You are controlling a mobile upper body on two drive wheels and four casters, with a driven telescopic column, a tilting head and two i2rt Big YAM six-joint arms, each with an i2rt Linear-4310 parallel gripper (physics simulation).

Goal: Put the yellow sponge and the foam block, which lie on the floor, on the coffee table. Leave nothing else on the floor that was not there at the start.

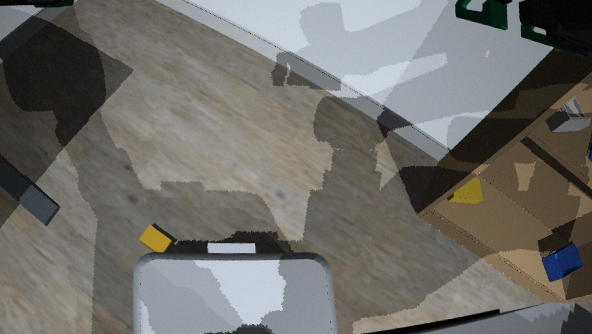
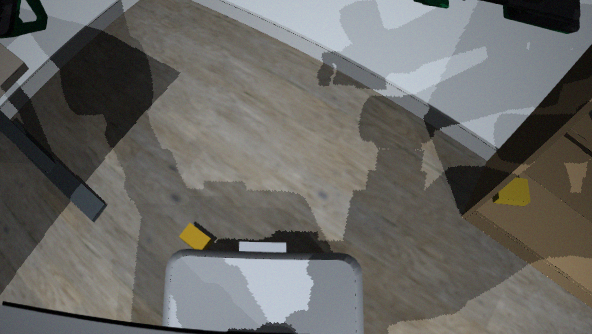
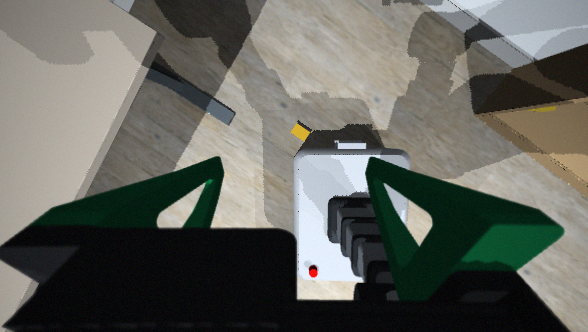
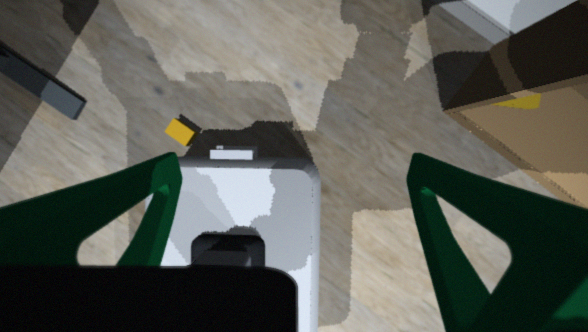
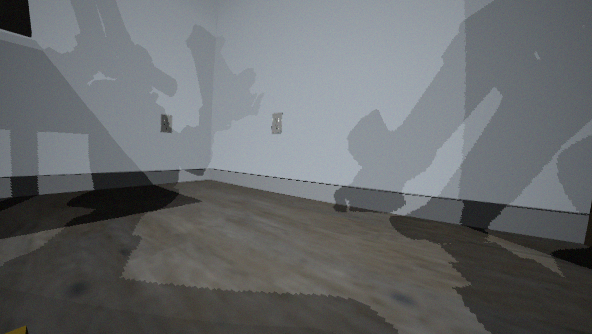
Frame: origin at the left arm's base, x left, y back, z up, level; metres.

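Seen in the pictures: left gripper, fingertip midpoint: [image 2: 8, 27] [image 3: 294, 164]; right gripper, fingertip midpoint: [image 1: 491, 21] [image 2: 462, 2] [image 4: 294, 165].
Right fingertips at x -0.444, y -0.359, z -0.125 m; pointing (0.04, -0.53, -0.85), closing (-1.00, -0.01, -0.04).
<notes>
A point is followed by its place in that frame.
A small yellow-orange block [image 1: 156, 238] {y -0.411, x 0.005, z -1.109 m} [image 2: 195, 236] {y -0.410, x 0.006, z -1.109 m} [image 3: 300, 131] {y -0.411, x 0.008, z -1.110 m} [image 4: 180, 131] {y -0.409, x 0.004, z -1.110 m} [image 5: 17, 330] {y -0.450, x 0.030, z -1.110 m} lies on the floor close to the front left corner of my base. It looks like the yellow sponge or the foam block; I cannot tell which. A second such piece does not show on the visible floor. A pale table top [image 2: 7, 70] {y -0.561, x 0.333, z -0.435 m} [image 3: 60, 115] {y -0.415, x 0.522, z -0.435 m} shows at the left; I cannot tell if it is the coffee table. My left gripper [image 3: 294, 164] {y -0.344, x 0.003, z -0.133 m} is open and empty, high above the floor. My right gripper [image 4: 294, 165] {y -0.359, x -0.444, z -0.125 m} is open and empty, also high up.
An open wooden shelf unit [image 1: 487, 257] {y -0.287, x -1.208, z -1.121 m} at the right holds a yellow piece [image 1: 467, 191] {y -0.528, x -1.083, z -1.010 m} [image 2: 515, 192] {y -0.529, x -1.091, z -1.010 m}, a blue block [image 1: 562, 262] {y -0.201, x -1.588, z -1.053 m} and a grey object [image 1: 570, 117] {y -0.492, x -1.030, z -0.437 m}. A dark table foot [image 1: 37, 205] [image 2: 87, 202] [image 3: 220, 111] [image 4: 62, 100] is at the left. White walls stand behind.
</notes>
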